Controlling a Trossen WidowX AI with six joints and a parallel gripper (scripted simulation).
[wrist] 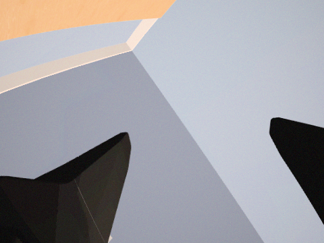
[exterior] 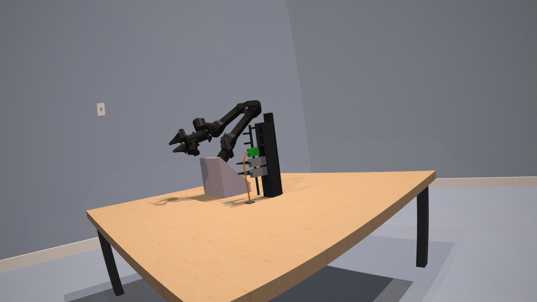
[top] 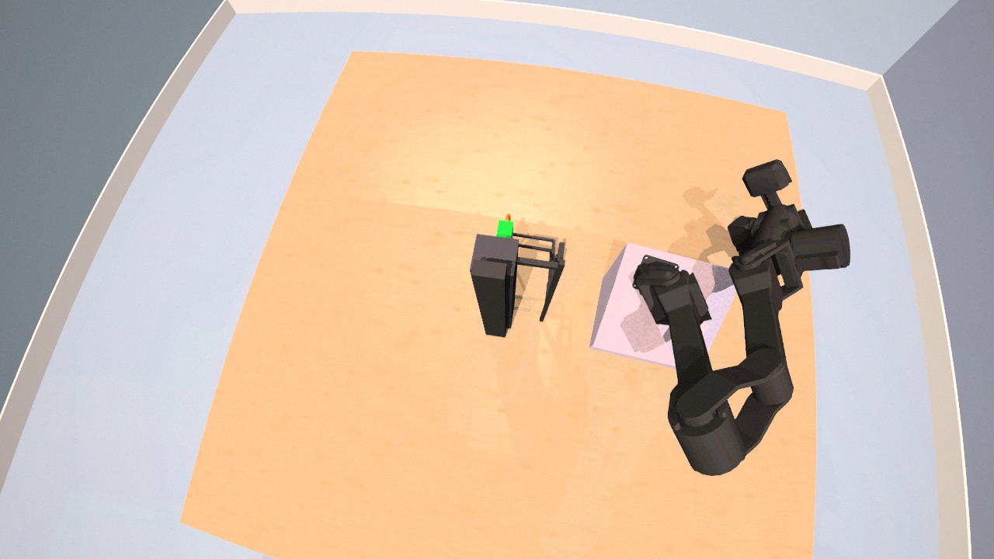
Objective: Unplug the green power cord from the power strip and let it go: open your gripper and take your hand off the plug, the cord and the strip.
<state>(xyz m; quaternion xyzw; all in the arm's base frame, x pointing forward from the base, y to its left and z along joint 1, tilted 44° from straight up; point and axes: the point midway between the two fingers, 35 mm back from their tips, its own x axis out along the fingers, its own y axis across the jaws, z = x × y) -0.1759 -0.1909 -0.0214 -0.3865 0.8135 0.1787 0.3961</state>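
The green plug lies 45 cm ahead of my gripper tip, 22 cm to the left of it and 5 cm below it. From my gripper tip the other things lie so: black power strip (45 cm ahead, 30 cm to the left, 11 cm below).
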